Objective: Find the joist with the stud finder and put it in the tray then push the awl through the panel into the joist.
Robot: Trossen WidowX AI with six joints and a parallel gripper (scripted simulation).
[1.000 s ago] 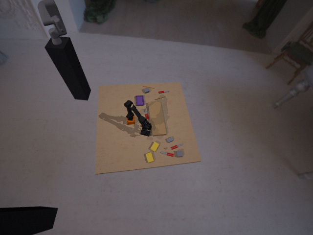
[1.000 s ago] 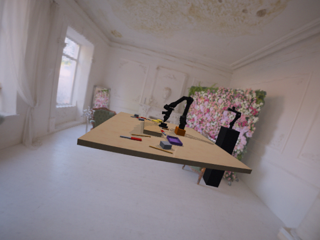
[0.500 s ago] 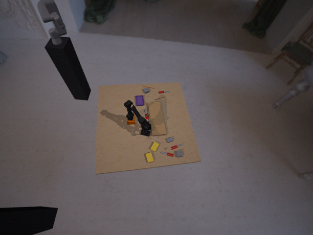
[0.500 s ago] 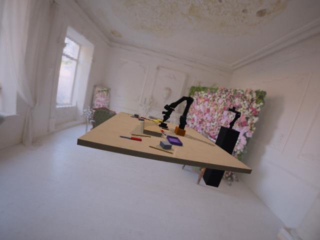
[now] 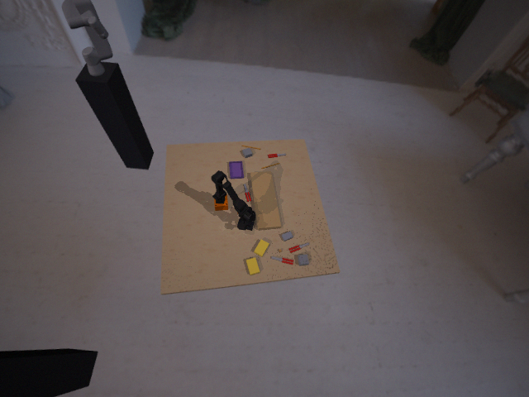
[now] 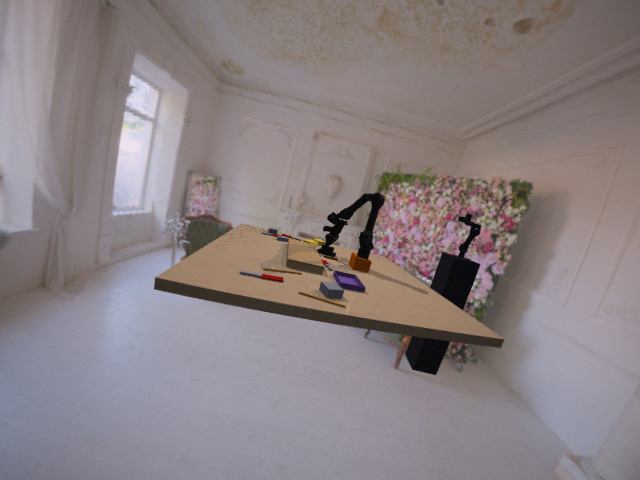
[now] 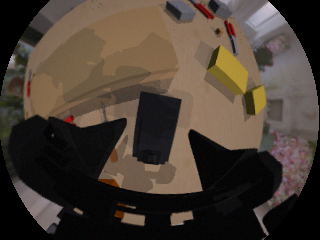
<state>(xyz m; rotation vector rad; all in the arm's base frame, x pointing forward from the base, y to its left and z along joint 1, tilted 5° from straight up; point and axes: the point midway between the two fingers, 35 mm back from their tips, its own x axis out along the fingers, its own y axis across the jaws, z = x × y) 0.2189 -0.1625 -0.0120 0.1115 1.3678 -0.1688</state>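
My gripper tip is 3 cm past the stud finder and 1 cm to the right of it. Round my gripper tip: purple tray (51 cm to the left, 14 cm behind, 3 cm below); awl (10 cm to the left, 4 cm below, 1 cm behind).
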